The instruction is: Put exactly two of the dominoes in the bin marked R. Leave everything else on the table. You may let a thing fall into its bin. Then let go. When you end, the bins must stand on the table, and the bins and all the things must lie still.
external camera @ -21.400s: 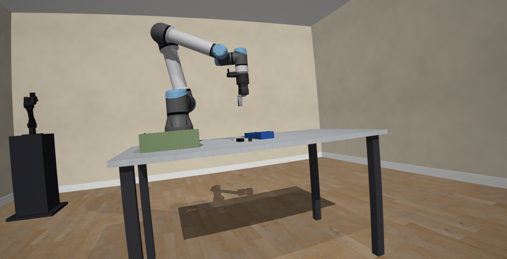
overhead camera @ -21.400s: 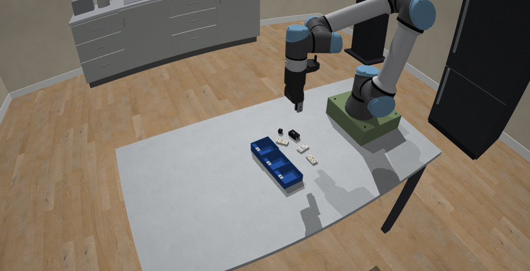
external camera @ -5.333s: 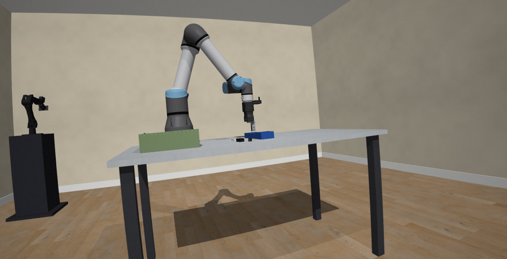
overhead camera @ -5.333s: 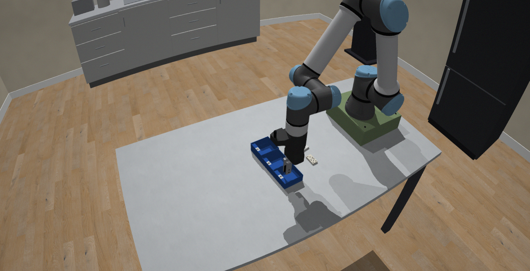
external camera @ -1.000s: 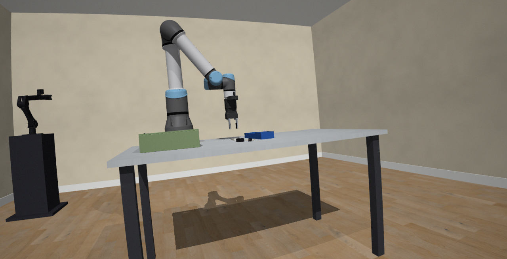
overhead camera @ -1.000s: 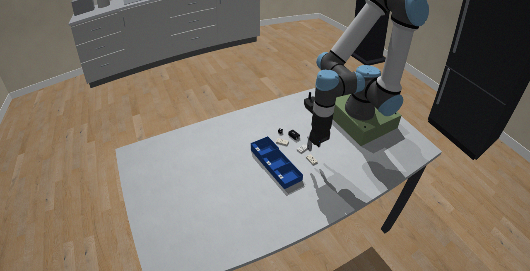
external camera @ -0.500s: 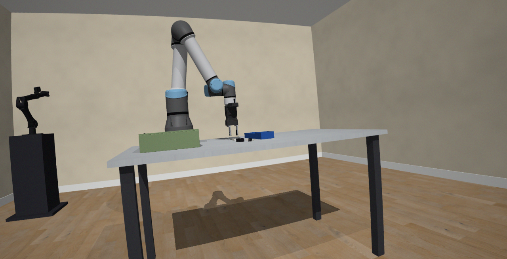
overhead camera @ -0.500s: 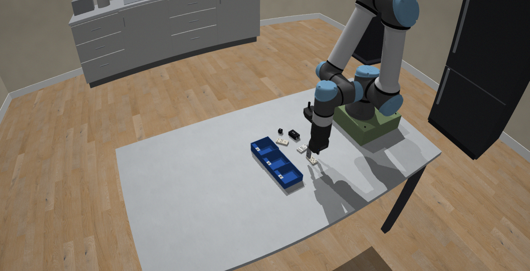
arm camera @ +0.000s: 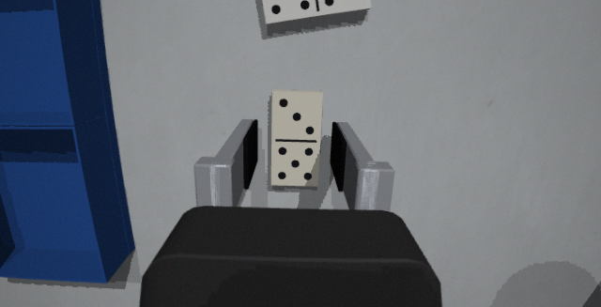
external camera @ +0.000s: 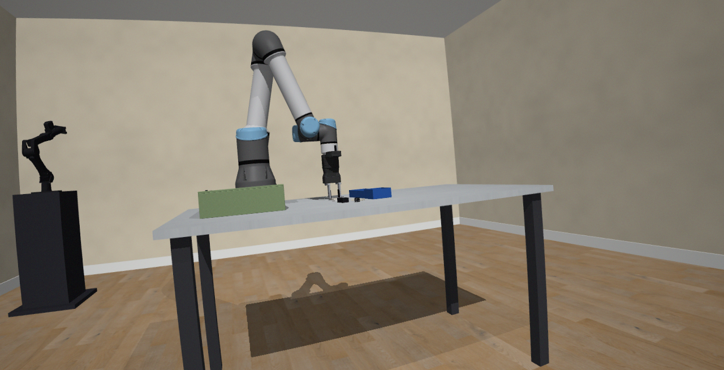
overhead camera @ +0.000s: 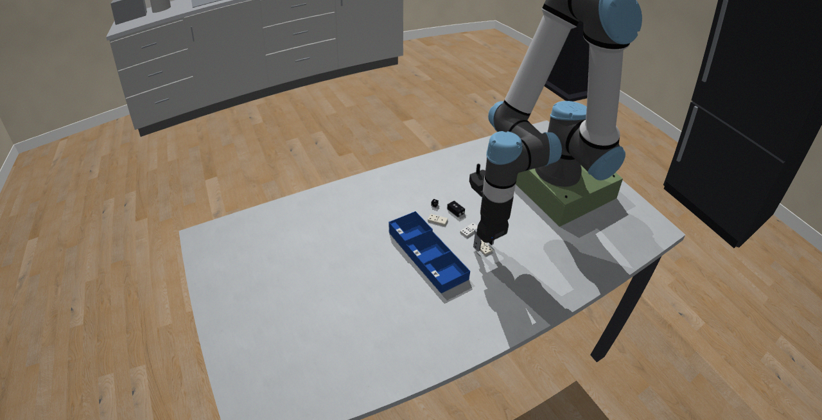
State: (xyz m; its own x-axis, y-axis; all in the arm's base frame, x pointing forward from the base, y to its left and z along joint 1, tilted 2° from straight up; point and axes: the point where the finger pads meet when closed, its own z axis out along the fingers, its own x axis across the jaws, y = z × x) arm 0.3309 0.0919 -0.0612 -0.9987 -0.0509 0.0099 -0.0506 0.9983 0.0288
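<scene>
My gripper is now 140 mm short of the blue three-compartment bin, 40 mm to the left of it and 10 mm above it. The rest, counted from my hand: black block (150 mm to the right, 20 mm below, 10 mm behind); then small black die (210 mm to the right, 30 mm ahead, 20 mm below).
</scene>
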